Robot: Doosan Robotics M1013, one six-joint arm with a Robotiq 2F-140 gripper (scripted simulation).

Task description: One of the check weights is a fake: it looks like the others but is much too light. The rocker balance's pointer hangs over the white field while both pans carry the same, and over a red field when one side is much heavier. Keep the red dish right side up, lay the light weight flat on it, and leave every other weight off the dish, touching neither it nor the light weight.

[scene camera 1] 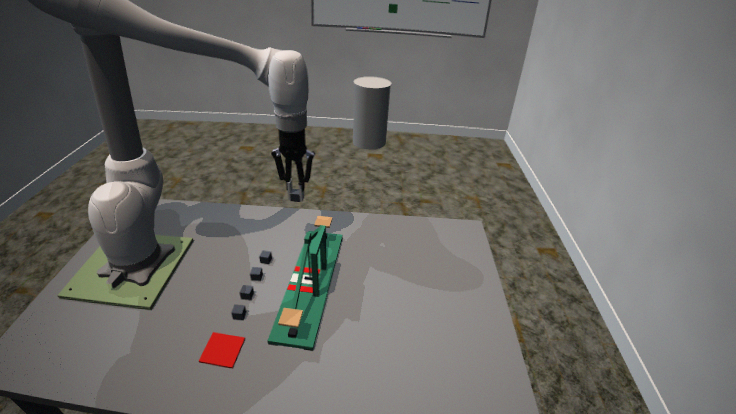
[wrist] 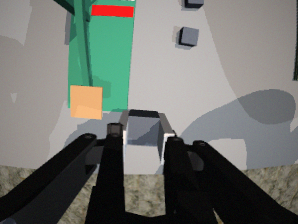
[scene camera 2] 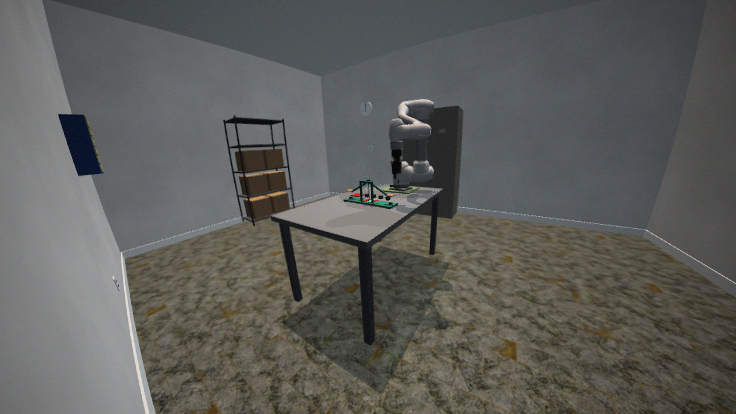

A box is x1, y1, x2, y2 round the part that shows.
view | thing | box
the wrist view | my gripper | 0, 110, 297, 223
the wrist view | dark grey check weight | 127, 109, 159, 146
